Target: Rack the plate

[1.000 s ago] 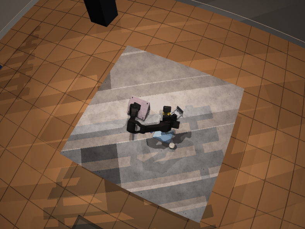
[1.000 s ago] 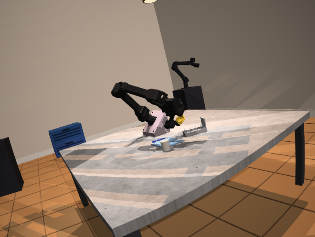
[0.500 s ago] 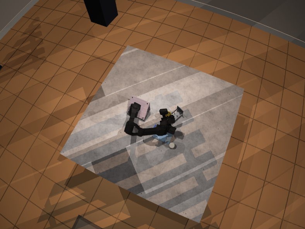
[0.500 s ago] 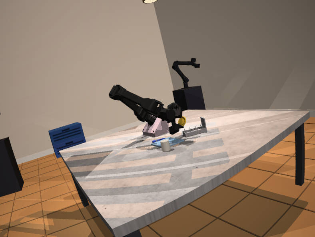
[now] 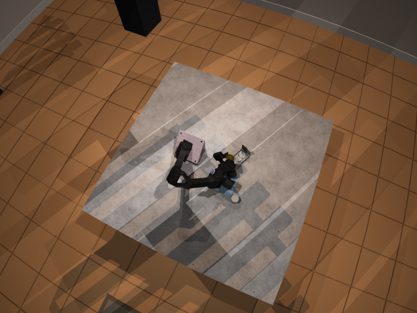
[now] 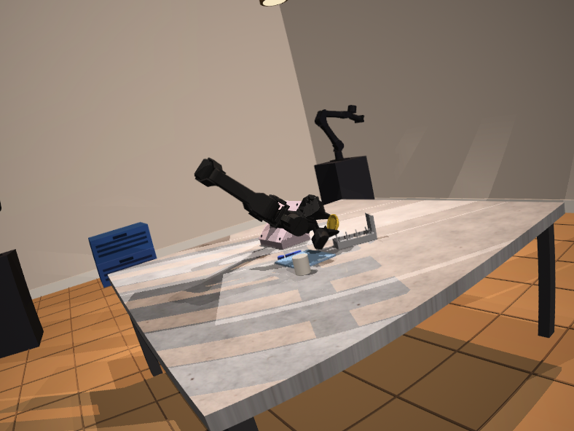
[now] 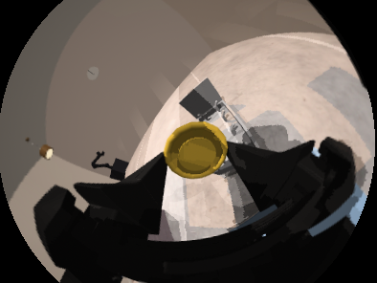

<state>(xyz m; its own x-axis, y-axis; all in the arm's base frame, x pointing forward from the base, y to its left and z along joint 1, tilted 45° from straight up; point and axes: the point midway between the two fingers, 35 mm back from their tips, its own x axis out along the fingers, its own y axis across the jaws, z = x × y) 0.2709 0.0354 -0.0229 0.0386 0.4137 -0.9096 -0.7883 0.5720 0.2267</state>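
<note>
The grey dish rack lies 4 cm ahead of my gripper tip, 4 cm to the left of it and 4 cm below it. The rest, counted from my gripper tip: yellow plate (1 cm to the right); light blue mat (3 cm ahead, 15 cm to the right, 6 cm below); blue spoon (7 cm behind, 16 cm to the right, 6 cm below).
</note>
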